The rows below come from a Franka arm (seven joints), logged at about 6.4 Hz.
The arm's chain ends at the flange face. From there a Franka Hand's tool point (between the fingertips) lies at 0.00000 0.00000 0.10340 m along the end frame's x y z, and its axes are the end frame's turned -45 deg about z.
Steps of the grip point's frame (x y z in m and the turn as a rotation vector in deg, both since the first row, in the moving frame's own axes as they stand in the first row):
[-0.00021 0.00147 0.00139 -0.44 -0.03 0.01]
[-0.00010 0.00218 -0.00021 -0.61 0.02 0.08]
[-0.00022 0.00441 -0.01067 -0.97 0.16 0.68]
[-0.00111 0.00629 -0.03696 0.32 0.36 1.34]
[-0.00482 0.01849 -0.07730 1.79 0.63 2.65]
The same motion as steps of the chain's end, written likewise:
[0.00037 0.00059 0.00139 -0.33 0.29 0.01]
[0.00067 0.00086 -0.00020 -0.42 0.45 0.08]
[0.00153 0.00223 -0.01065 -0.57 0.80 0.68]
[0.00360 0.00610 -0.03696 0.48 0.03 1.34]
[0.01107 0.01960 -0.07724 1.71 -0.82 2.65]

